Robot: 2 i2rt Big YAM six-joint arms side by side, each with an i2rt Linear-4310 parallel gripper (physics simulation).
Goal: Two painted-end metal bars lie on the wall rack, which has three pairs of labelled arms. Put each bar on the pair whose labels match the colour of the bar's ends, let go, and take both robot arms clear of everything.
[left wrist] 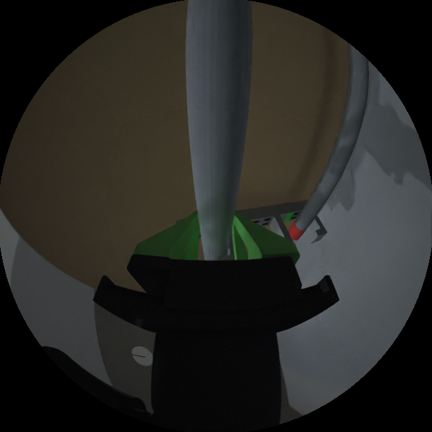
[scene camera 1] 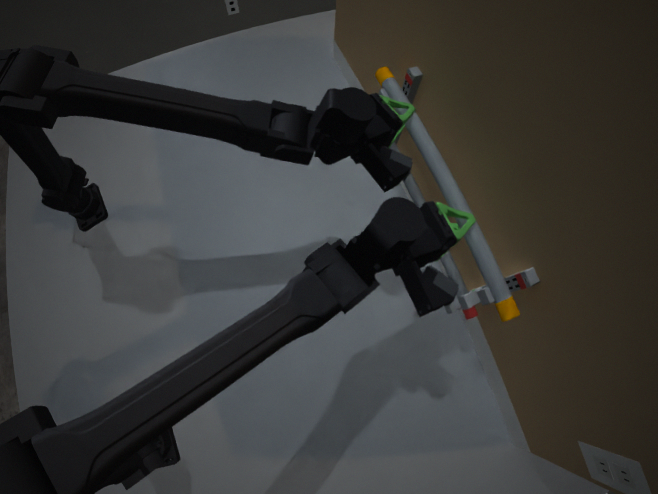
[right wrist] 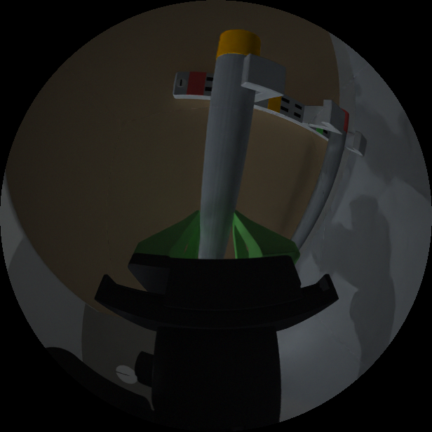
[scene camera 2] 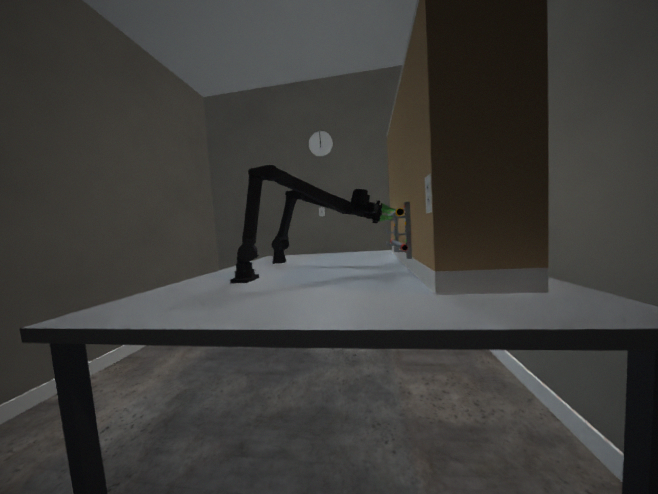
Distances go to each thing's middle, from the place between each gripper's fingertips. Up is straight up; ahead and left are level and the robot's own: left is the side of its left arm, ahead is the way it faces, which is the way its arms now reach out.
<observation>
My left hand is 14 cm to the left of the orange-ended bar (scene camera 1: 491, 273) and 2 cm past it. Also, from my left hand: red-ended bar (scene camera 1: 447, 260) (15 cm below, 14 cm to the right, 1 cm behind).
Now: right hand 90 mm to the right of the orange-ended bar and 10 mm short of it. Round my right hand: red-ended bar 150 mm below, 90 mm to the left, 20 mm ahead.
</observation>
